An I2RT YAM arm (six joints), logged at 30 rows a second.
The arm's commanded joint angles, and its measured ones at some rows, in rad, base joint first. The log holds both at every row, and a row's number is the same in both.
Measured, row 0:
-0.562 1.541 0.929 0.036 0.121 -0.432
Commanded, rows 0 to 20:
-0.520 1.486 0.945 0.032 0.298 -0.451
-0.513 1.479 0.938 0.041 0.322 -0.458
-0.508 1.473 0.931 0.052 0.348 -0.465
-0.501 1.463 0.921 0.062 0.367 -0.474
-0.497 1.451 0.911 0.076 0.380 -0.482
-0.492 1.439 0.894 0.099 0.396 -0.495
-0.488 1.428 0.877 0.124 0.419 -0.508
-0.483 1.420 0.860 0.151 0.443 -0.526
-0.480 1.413 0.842 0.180 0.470 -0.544
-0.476 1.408 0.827 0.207 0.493 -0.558
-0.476 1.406 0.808 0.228 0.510 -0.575
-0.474 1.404 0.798 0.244 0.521 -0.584
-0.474 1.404 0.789 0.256 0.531 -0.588
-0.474 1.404 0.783 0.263 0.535 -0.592
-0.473 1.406 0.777 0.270 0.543 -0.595
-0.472 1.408 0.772 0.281 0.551 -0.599
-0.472 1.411 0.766 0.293 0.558 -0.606
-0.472 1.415 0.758 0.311 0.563 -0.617
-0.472 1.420 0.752 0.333 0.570 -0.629
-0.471 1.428 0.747 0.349 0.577 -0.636
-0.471 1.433 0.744 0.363 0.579 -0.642
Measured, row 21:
-0.480 1.438 0.757 0.267 0.515 -0.596
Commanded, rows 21 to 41:
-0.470 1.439 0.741 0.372 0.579 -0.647
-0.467 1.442 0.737 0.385 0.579 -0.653
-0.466 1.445 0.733 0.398 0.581 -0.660
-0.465 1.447 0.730 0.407 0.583 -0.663
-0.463 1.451 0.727 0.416 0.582 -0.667
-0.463 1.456 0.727 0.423 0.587 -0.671
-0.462 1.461 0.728 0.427 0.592 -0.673
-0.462 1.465 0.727 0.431 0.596 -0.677
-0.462 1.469 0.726 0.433 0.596 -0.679
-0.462 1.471 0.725 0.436 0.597 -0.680
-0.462 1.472 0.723 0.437 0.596 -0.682
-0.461 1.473 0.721 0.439 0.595 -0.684
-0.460 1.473 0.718 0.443 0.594 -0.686
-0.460 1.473 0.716 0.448 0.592 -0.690
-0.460 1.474 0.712 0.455 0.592 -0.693
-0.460 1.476 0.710 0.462 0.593 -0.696
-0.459 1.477 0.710 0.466 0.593 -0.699
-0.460 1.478 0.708 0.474 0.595 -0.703
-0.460 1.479 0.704 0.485 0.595 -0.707
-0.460 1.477 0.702 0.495 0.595 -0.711
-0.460 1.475 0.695 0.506 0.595 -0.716
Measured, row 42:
-0.466 1.484 0.708 0.443 0.573 -0.697
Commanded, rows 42 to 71:
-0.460 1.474 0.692 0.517 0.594 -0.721
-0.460 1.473 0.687 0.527 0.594 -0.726
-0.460 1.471 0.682 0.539 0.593 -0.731
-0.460 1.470 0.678 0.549 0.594 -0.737
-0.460 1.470 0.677 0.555 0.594 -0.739
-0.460 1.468 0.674 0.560 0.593 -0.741
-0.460 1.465 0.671 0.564 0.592 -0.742
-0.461 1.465 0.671 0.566 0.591 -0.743
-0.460 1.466 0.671 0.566 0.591 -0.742
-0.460 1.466 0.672 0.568 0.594 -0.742
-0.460 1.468 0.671 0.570 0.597 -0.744
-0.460 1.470 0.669 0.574 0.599 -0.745
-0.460 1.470 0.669 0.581 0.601 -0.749
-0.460 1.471 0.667 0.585 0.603 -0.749
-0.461 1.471 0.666 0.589 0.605 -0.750
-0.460 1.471 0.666 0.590 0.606 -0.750
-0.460 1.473 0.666 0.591 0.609 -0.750
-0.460 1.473 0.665 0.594 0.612 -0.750
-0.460 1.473 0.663 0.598 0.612 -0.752
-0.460 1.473 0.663 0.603 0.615 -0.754
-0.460 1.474 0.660 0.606 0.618 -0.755
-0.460 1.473 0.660 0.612 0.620 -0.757
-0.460 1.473 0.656 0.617 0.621 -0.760
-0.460 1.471 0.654 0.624 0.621 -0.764
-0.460 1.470 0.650 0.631 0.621 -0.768
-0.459 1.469 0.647 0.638 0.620 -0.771
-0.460 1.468 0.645 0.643 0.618 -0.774
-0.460 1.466 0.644 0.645 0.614 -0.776
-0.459 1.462 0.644 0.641 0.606 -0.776
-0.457 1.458 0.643 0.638 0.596 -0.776
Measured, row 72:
-0.466 1.484 0.654 0.612 0.592 -0.783
